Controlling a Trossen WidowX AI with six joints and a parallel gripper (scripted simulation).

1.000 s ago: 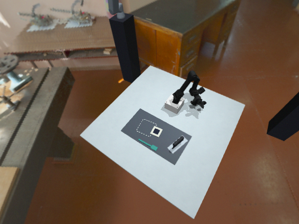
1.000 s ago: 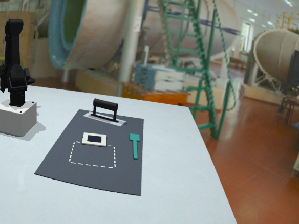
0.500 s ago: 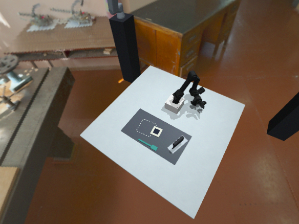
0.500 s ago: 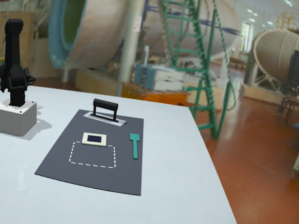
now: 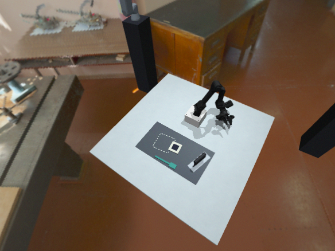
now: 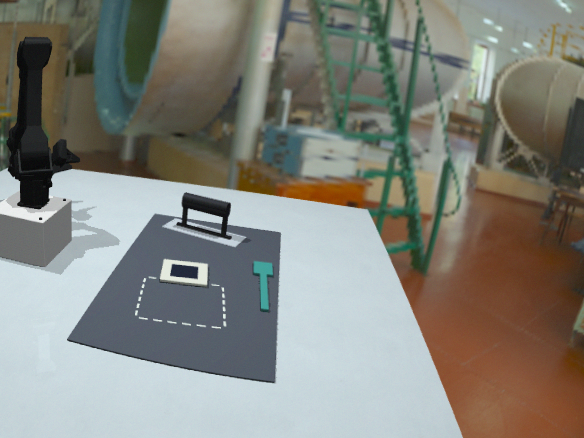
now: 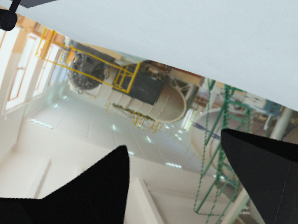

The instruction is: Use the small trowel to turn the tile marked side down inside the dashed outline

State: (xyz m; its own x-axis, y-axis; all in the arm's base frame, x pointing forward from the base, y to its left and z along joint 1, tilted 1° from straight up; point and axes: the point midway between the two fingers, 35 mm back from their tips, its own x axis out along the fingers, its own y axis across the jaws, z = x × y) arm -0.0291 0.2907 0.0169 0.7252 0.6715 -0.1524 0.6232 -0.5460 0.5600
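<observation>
Now: gripper tip 38 cm short of the black-handled float, 9 cm to the left of it and 8 cm above it. Also, from my gripper tip: dark mat 40 cm ahead, 34 cm to the right, 13 cm below; teal trowel 54 cm ahead, 33 cm to the right, 11 cm below; tile 38 cm ahead, 34 cm to the right, 11 cm below.
</observation>
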